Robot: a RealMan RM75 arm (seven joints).
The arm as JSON. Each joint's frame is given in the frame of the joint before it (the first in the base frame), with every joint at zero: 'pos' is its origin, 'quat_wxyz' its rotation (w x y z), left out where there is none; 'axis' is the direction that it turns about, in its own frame. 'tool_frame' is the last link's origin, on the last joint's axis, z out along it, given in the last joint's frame.
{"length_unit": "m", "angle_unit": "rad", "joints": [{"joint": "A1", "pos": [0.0, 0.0, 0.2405], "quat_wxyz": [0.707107, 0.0, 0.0, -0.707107], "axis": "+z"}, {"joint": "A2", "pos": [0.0, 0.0, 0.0], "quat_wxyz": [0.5, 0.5, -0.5, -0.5], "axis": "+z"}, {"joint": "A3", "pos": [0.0, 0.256, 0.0], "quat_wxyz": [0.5, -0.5, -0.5, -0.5], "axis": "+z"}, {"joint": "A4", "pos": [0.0, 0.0, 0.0], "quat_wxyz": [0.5, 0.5, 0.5, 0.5], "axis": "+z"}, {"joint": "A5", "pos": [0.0, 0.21, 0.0], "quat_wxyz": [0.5, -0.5, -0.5, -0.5], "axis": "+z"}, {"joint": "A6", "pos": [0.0, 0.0, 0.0], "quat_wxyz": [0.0, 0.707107, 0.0, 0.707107], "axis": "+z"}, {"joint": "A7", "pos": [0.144, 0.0, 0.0], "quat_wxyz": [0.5, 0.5, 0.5, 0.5], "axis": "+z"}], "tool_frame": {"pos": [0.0, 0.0, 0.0]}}
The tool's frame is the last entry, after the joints.
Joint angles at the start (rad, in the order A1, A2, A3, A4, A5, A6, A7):
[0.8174 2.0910 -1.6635 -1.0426 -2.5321 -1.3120 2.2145]
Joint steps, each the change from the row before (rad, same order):
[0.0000 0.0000 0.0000 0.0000 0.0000 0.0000 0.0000]
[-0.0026 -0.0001 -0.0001 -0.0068 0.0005 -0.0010 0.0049]
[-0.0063 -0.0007 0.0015 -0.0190 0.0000 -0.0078 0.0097]
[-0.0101 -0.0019 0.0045 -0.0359 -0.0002 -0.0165 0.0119]
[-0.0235 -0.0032 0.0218 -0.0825 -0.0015 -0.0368 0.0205]
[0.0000 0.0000 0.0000 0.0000 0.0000 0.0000 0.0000]
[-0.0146 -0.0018 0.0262 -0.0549 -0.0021 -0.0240 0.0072]
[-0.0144 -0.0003 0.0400 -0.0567 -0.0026 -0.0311 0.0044]
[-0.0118 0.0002 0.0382 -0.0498 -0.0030 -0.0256 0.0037]
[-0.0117 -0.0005 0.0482 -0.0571 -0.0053 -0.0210 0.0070]
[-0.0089 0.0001 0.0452 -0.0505 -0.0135 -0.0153 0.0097]
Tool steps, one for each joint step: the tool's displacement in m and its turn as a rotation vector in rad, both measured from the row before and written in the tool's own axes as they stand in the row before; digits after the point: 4 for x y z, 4 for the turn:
[0.0000 0.0000 0.0000 0.0000 0.0000 0.0000]
[-0.0005 0.0002 -0.0008 0.0017 -0.0033 0.0035]
[-0.0008 0.0004 -0.0025 0.0026 -0.0059 0.0060]
[-0.0017 0.0004 -0.0054 0.0053 -0.0106 0.0048]
[-0.0032 -0.0005 -0.0136 0.0167 -0.0298 0.0131]
[0.0000 0.0000 0.0000 0.0000 0.0000 0.0000]
[-0.0017 -0.0023 -0.0107 0.0169 -0.0245 0.0107]
[-0.0006 -0.0035 -0.0126 0.0176 -0.0269 0.0179]
[-0.0004 -0.0039 -0.0117 0.0198 -0.0248 0.0174]
[-0.0005 -0.0067 -0.0145 0.0348 -0.0327 0.0248]
[0.0002 -0.0077 -0.0134 0.0416 -0.0247 0.0262]

